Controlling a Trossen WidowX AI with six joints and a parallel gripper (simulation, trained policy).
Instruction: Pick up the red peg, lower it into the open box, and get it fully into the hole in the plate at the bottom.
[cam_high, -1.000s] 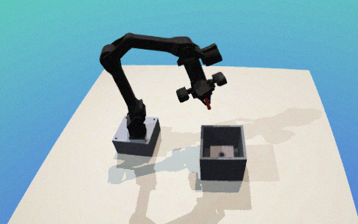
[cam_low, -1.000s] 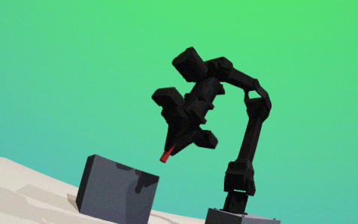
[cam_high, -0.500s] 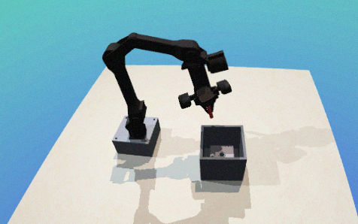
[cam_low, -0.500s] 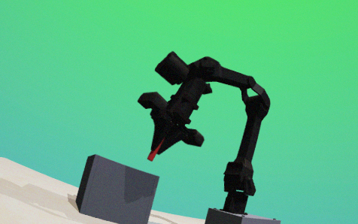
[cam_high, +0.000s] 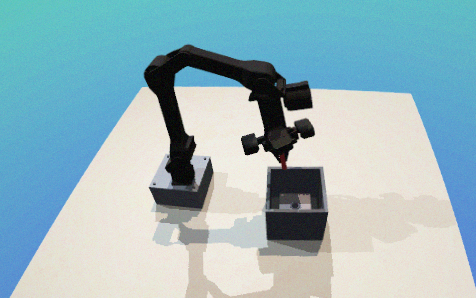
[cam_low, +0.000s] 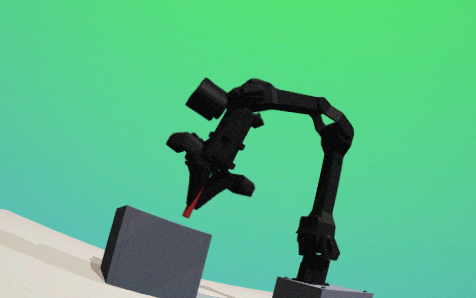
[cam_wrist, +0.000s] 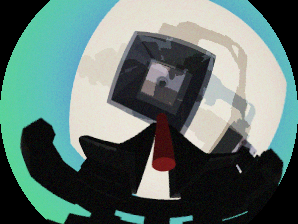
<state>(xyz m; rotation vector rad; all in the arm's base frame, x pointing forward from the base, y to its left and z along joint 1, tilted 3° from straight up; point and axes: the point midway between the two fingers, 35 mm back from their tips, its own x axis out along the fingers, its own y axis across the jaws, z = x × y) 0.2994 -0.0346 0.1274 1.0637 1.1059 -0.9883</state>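
My gripper tip is 3 cm short of the light grey plate, 6 cm to the left of it and 13 cm above it. The rest, counted from my gripper tip: red peg: 2 cm above.
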